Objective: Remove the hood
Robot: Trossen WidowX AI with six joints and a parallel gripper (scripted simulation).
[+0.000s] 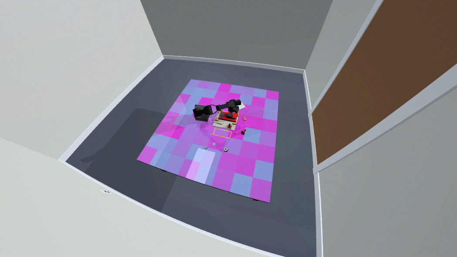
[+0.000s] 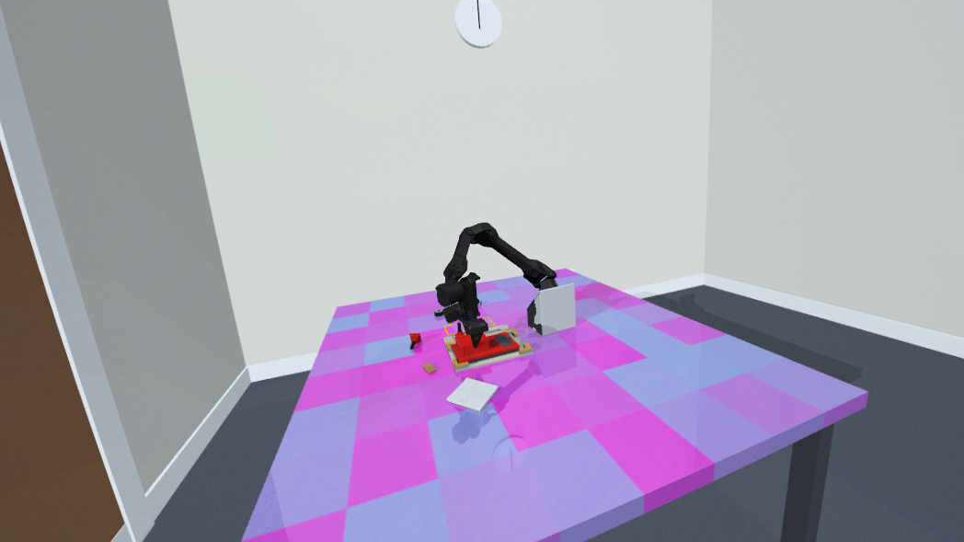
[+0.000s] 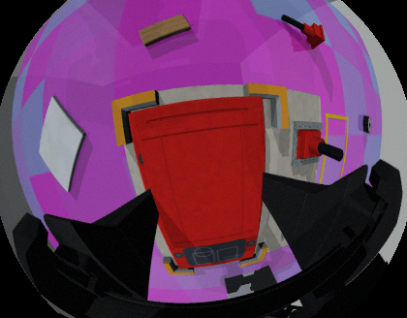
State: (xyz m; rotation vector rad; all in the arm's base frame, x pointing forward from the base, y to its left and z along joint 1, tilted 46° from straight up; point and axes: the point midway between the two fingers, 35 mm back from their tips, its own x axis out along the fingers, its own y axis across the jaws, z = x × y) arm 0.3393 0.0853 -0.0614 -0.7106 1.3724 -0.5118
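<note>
My gripper tip is 7 cm past the small grey piece, 36 cm to the left of it and 4 cm above it. Round my gripper tip: white flat plate 4 cm ahead, 20 cm to the left, 4 cm below; then small brown block 14 cm ahead, 3 cm to the left, 4 cm below; then red hood right at my gripper tip.
</note>
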